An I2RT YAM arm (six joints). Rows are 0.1 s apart.
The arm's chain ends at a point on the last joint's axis. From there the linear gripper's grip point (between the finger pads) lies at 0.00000 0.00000 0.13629 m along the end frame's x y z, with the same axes.
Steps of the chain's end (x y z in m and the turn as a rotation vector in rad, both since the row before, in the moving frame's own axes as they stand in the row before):
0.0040, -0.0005, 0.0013, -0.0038, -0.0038, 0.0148
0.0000, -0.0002, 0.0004, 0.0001, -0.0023, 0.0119
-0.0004, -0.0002, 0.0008, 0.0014, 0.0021, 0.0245
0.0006, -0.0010, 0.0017, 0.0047, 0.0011, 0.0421
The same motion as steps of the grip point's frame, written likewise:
0.0035, 0.0000, 0.0013, -0.0038, -0.0038, 0.0148
-0.0003, -0.0002, 0.0004, 0.0001, -0.0023, 0.0119
-0.0001, -0.0004, 0.0008, 0.0014, 0.0021, 0.0245
0.0008, -0.0016, 0.0017, 0.0047, 0.0011, 0.0421

